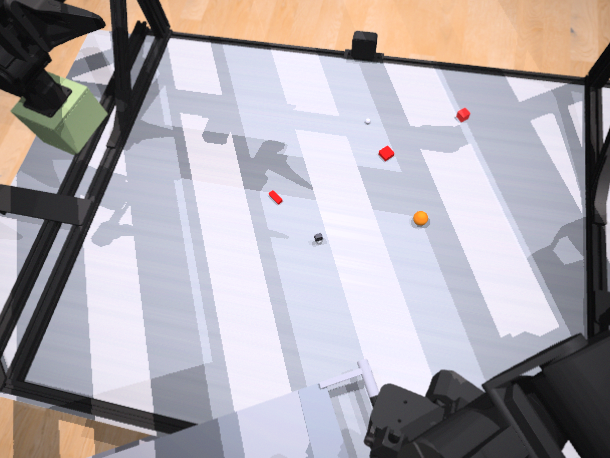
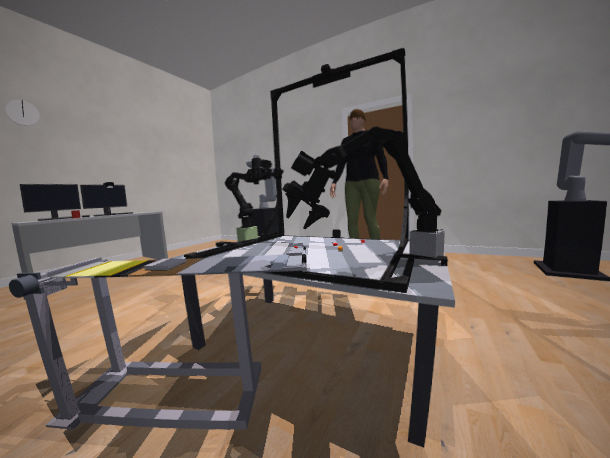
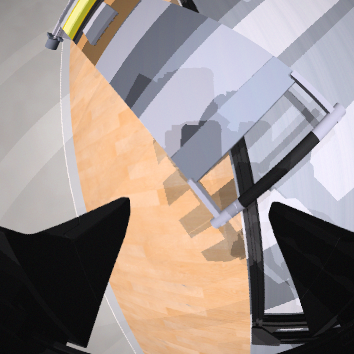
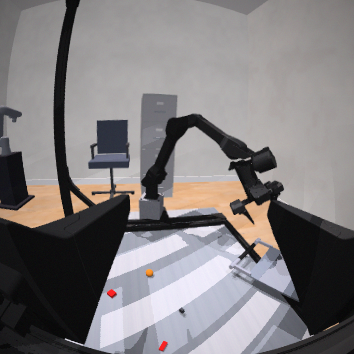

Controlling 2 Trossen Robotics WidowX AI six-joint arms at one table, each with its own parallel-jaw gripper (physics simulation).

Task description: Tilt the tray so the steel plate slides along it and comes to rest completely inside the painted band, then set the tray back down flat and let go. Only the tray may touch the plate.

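The long grey tray has a crossbar handle with a black grip at its near end. A yellow painted band crosses the tray near its far end. The grey steel plate lies on the brown stretch beside the band, on the handle side, outside the yellow. My left gripper is open and empty, above and apart from the handle. My right gripper is open and empty, raised far from the tray.
On the table lie an orange ball, red blocks, a small dark object and a small white ball. A black frame borders the table. A grey stand is under the tray.
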